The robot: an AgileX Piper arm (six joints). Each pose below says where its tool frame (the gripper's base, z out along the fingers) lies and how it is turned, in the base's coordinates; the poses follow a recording.
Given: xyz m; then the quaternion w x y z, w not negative.
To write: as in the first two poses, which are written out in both.
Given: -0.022 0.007 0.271 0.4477 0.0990 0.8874 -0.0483
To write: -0.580 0.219 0.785 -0.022; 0.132 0.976 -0.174 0.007; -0.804 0.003 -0.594 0.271; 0 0 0 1
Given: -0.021 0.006 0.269 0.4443 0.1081 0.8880 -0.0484
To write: -0.582 0.235 0.779 -0.021; 0.149 0.972 -0.182 0.006; -0.800 0.010 -0.600 0.269; 0 0 0 1
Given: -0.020 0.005 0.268 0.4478 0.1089 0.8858 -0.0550
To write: -0.575 0.242 0.781 -0.020; 0.144 0.970 -0.195 0.005; -0.805 0.000 -0.593 0.268; 0 0 0 1
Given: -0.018 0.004 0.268 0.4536 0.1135 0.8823 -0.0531
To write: -0.563 0.248 0.788 -0.018; 0.152 0.969 -0.197 0.004; -0.813 0.009 -0.583 0.268; 0 0 0 1
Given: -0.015 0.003 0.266 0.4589 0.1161 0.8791 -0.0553
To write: -0.552 0.255 0.794 -0.015; 0.153 0.967 -0.204 0.003; -0.820 0.009 -0.573 0.266; 0 0 0 1
